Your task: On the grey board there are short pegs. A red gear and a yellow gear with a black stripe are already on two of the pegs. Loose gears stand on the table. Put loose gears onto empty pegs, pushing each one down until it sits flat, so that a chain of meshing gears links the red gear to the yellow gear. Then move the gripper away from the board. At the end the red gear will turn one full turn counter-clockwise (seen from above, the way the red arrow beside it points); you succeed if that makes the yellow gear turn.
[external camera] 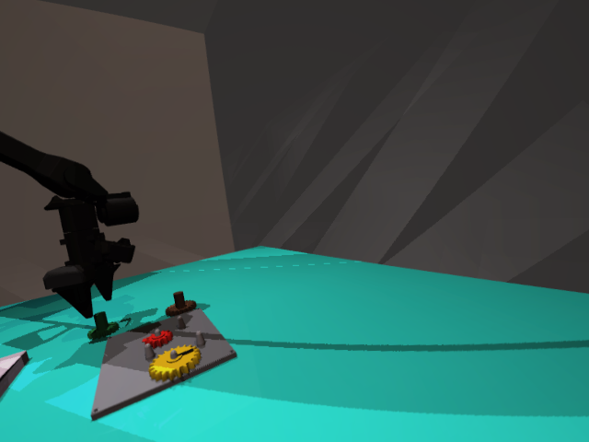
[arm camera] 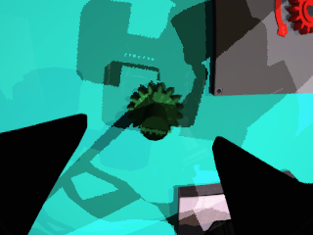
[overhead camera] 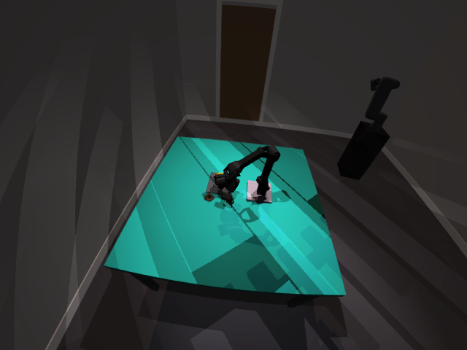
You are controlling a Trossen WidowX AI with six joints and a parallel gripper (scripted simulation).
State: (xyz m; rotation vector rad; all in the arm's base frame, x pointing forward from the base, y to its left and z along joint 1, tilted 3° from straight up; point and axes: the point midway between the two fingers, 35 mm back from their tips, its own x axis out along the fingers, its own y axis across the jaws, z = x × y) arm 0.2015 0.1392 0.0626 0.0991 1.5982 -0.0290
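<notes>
The green gear lies 30 mm below my gripper tip. From my gripper tip the other things lie so: yellow gear: 210 mm to the right, 140 mm ahead, 30 mm below; red gear: 130 mm to the right, 120 mm ahead, 30 mm below; brown gear: 150 mm ahead, 30 mm below, 10 mm to the left.
</notes>
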